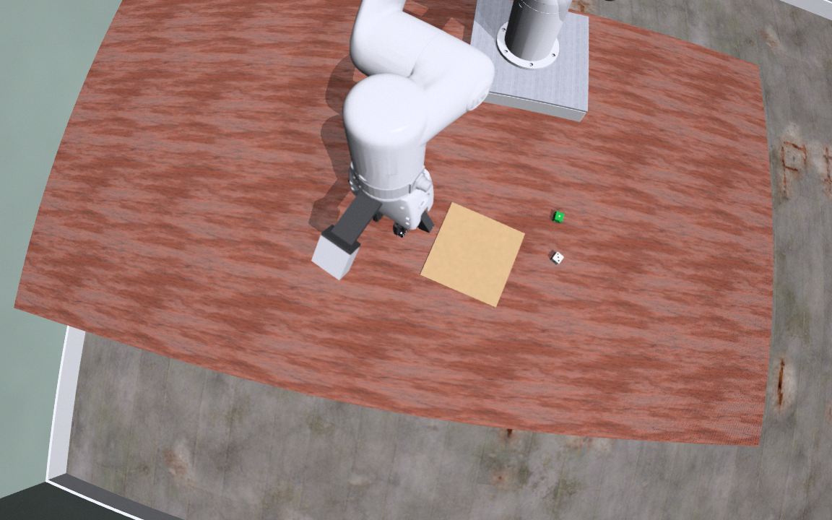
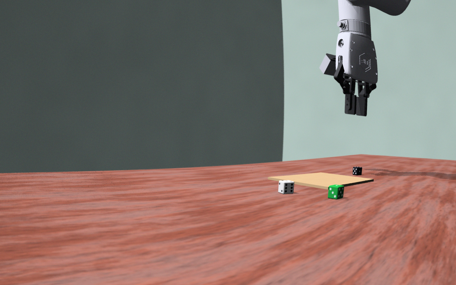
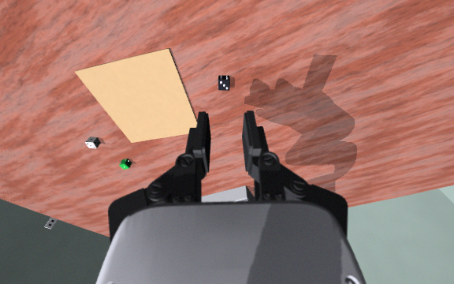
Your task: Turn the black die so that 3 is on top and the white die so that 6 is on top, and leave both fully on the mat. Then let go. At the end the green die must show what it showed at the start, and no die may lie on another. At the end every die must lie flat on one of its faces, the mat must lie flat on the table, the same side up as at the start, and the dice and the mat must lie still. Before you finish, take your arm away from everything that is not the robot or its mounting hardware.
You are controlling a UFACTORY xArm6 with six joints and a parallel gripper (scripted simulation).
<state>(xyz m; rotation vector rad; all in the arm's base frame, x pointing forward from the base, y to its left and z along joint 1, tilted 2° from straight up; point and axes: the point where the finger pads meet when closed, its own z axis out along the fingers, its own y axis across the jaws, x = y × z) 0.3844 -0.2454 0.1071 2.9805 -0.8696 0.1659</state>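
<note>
My hand is 1 cm past the black die, 1 cm to the right of it and 13 cm above it. The rest, counted from my hand: green die: 4 cm behind, 29 cm to the left, 13 cm below; white die: 3 cm ahead, 28 cm to the left, 13 cm below; tan mat: 3 cm ahead, 13 cm to the left, 14 cm below.
</note>
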